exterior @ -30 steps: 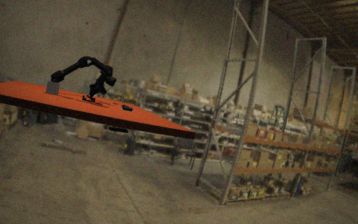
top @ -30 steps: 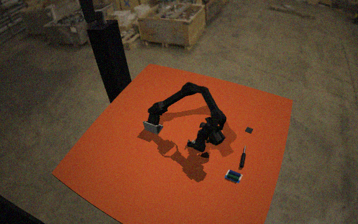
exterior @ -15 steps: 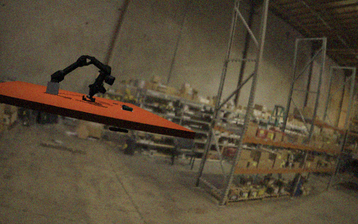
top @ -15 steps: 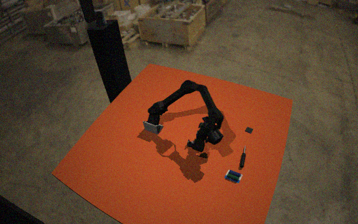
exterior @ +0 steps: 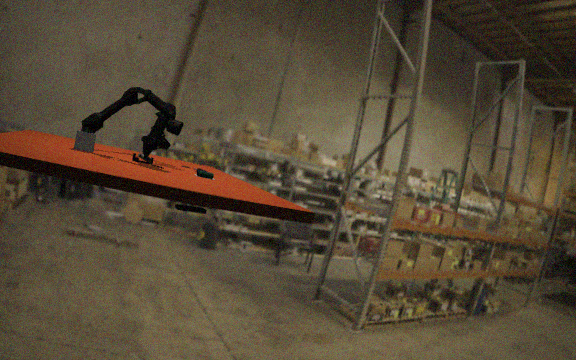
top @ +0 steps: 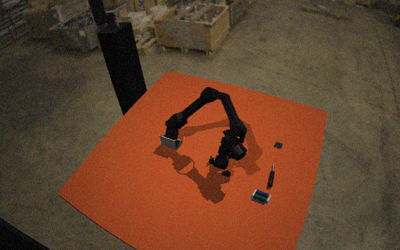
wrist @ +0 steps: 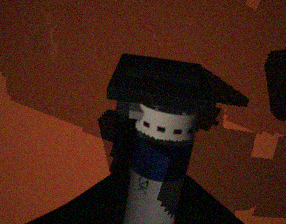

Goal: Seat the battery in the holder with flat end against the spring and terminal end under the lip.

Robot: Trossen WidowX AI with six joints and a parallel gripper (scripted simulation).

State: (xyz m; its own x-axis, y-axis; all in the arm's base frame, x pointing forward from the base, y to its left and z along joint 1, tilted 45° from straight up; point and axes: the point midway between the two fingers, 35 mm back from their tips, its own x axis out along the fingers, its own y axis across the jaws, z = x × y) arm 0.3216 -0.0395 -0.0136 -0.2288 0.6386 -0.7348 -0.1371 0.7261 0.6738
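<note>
Right now the battery is 10 mm above my gripper tip. From my gripper tip the other things lie so: screwdriver 290 mm ahead, 20 mm to the left, 10 mm below; then black square 280 mm ahead, 230 mm to the left, 20 mm below.
</note>
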